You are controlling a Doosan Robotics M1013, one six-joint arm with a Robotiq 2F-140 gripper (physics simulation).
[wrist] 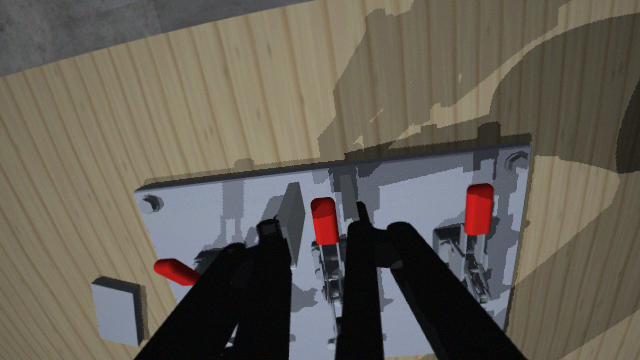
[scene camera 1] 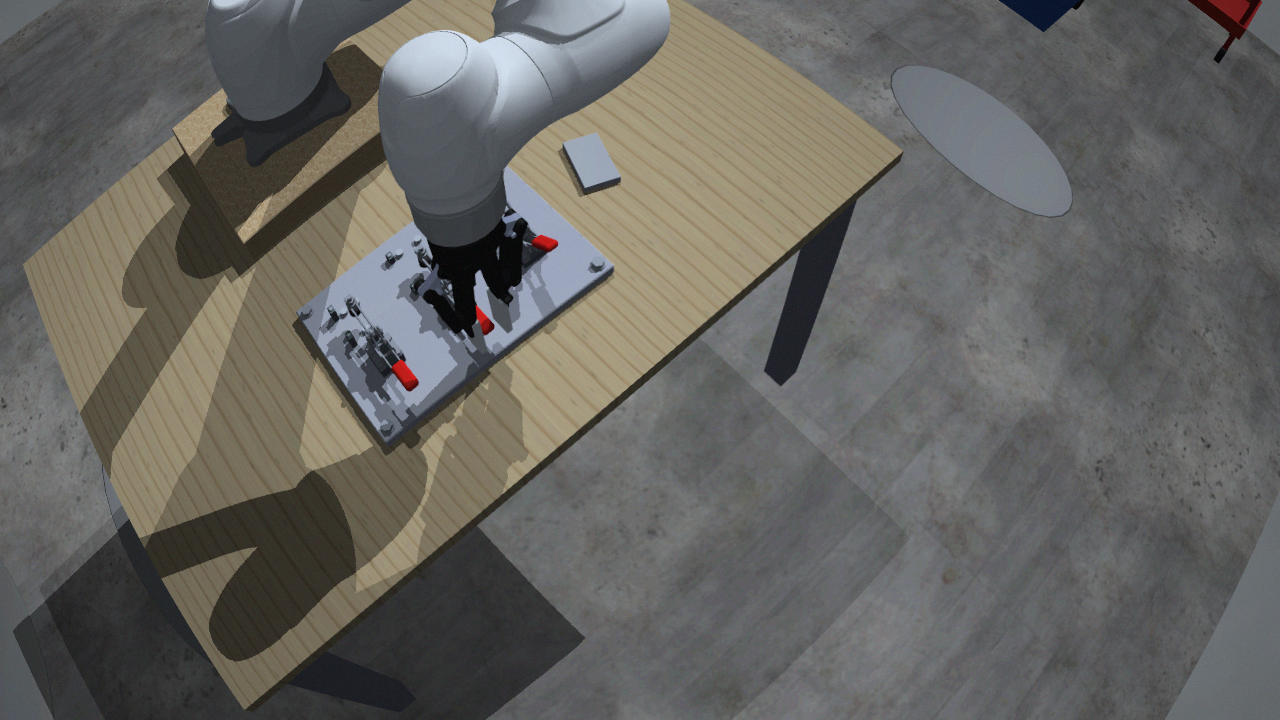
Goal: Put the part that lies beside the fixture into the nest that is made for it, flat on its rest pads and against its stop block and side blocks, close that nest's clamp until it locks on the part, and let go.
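Where they show: gripper, fingertip midpoint: (wrist: 322,195) (scene camera 1: 490,334); arm's base, origin of the base link: (scene camera 1: 286,104).
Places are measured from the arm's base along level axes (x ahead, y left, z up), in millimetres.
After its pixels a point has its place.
The part, a flat grey block (scene camera 1: 590,162) {x 362, y 337, z -55 mm} (wrist: 116,312) {x 365, y 337, z -55 mm}, lies on the table beside the fixture plate (scene camera 1: 572,268) {x 498, y 230, z -50 mm} (wrist: 420,200) {x 523, y 15, z -50 mm}. The plate carries several posts and blocks and three toggle clamps with red handles: a middle handle (scene camera 1: 484,322) {x 527, y 99, z -10 mm} (wrist: 325,220) {x 522, y 96, z -10 mm}, one by the plate's left end in the scene view (scene camera 1: 404,374) {x 537, y -12, z -2 mm} (wrist: 479,209) {x 539, y -10, z -2 mm}, and one near the part (scene camera 1: 544,241) {x 488, y 202, z 18 mm} (wrist: 176,271) {x 496, y 197, z 22 mm}. My gripper (scene camera 1: 489,315) {x 537, y 99, z -22 mm} (wrist: 322,195) {x 537, y 99, z -22 mm} points down over the middle clamp, partly closed but open, its fingertips on either side of the middle handle with gaps. The middle nest is largely hidden by the fingers.
An open-topped brown box (scene camera 1: 313,198) {x 186, y -19, z -41 mm} stands behind the fixture, with a dark-footed white robot body over it. Bolt heads (scene camera 1: 597,264) {x 514, y 255, z -43 mm} (wrist: 151,203) {x 514, y 252, z -44 mm} sit at the plate's corners. The wooden table's (scene camera 1: 742,179) {x 486, y 496, z -65 mm} (wrist: 200,100) {x 602, y 204, z -65 mm} front edge runs past the fixture's handle side.
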